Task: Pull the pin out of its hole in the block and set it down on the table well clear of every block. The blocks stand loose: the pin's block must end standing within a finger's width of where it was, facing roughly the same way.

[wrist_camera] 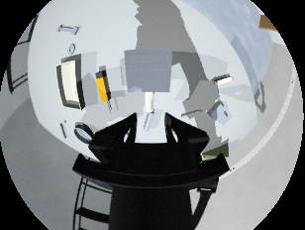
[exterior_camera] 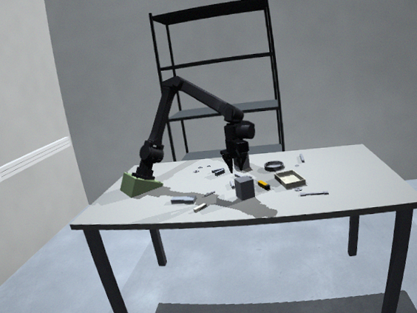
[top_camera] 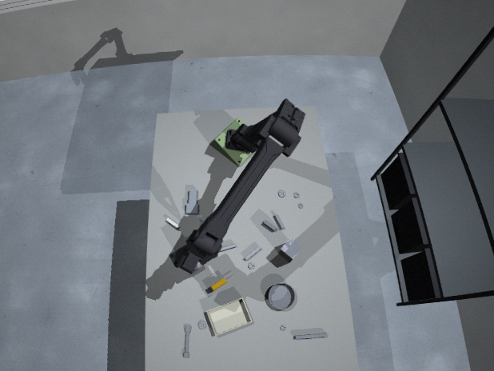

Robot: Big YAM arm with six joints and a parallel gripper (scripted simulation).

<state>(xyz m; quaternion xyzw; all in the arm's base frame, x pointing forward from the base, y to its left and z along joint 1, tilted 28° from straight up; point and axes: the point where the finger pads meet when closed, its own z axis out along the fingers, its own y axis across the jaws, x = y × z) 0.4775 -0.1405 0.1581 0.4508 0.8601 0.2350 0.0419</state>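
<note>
My hand is 6 cm above the pale pin, 2 cm to the left of it and 2 cm short of it. The rest, counted from my hand: white bar 17 cm to the right, 12 cm behind, 10 cm below; then grey block 6 cm below, 4 cm to the right, 3 cm ahead; then shallow cream tray 22 cm ahead, 11 cm to the left, 10 cm below.
</note>
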